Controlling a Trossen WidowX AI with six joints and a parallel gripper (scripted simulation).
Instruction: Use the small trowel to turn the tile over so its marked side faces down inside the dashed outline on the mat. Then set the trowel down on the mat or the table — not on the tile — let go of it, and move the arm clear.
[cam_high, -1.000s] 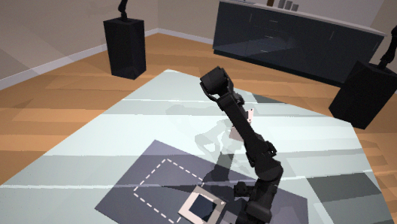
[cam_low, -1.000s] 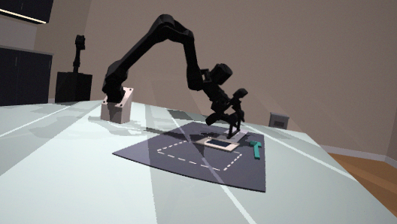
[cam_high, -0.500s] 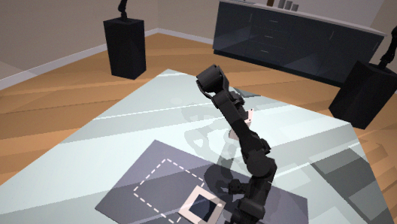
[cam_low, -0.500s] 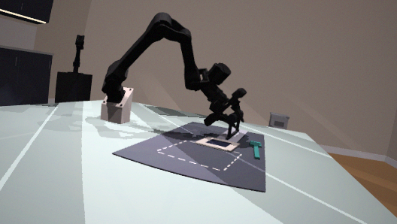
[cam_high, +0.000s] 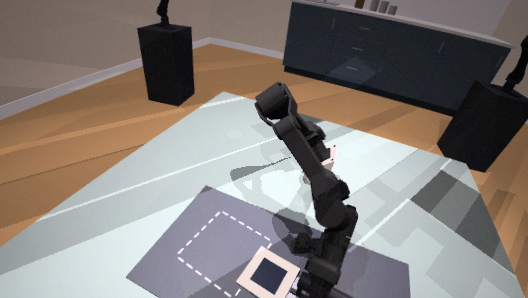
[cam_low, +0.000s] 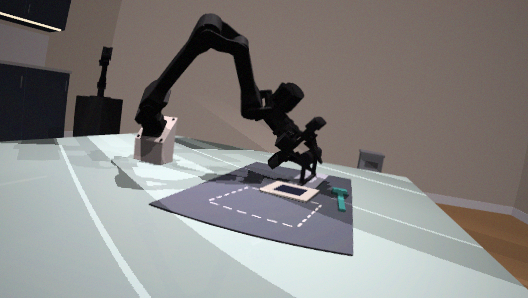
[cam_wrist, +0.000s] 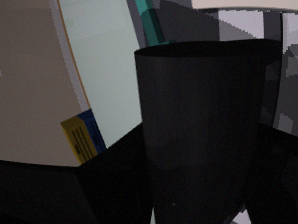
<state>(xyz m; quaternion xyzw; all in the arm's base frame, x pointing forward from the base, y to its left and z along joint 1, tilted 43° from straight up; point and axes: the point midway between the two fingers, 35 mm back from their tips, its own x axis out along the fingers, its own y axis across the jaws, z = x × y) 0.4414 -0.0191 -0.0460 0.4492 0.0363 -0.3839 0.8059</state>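
Right now my gripper tip is 70 mm short of the teal t-shaped piece, 70 mm to the left of it and 50 mm above it. The rest, counted from my gripper tip: trowel: 30 mm behind, 10 mm to the left, 10 mm below; dark mat: 70 mm behind, 70 mm to the right, 70 mm below; square peach tile: 60 mm behind, 100 mm to the right, 50 mm below.
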